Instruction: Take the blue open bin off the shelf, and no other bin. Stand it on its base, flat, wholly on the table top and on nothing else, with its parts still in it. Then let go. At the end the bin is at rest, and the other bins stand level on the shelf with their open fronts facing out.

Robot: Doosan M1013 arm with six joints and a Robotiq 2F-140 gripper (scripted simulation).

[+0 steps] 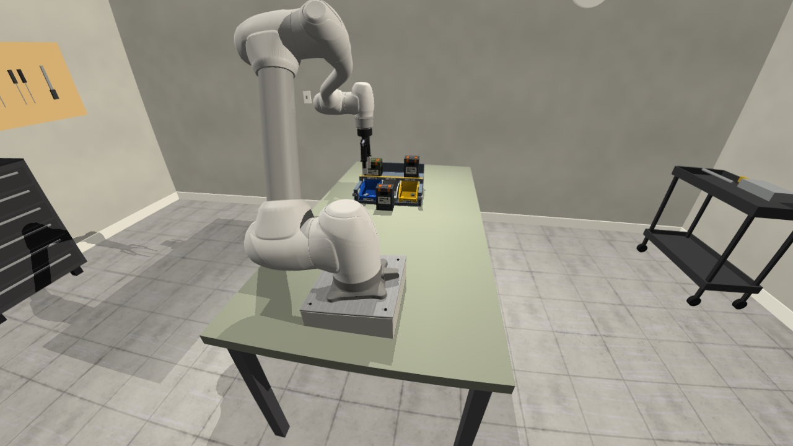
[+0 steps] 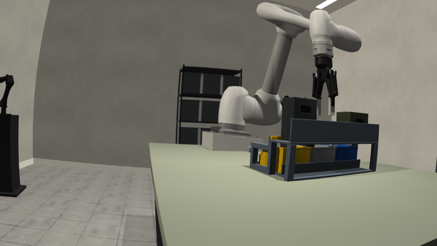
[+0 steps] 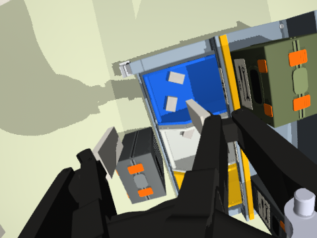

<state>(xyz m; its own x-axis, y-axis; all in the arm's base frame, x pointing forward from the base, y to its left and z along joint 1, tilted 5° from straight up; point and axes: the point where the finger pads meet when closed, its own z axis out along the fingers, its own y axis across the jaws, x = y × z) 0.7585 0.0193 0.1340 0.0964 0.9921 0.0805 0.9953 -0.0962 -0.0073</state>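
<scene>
The blue open bin lies 8 cm ahead of my hand, 1 cm to the right of it and 17 cm below it. Also, from my hand: yellow bin 5 cm ahead, 23 cm to the right, 17 cm below; grey bin 6 cm ahead, 12 cm to the right, 17 cm below.
</scene>
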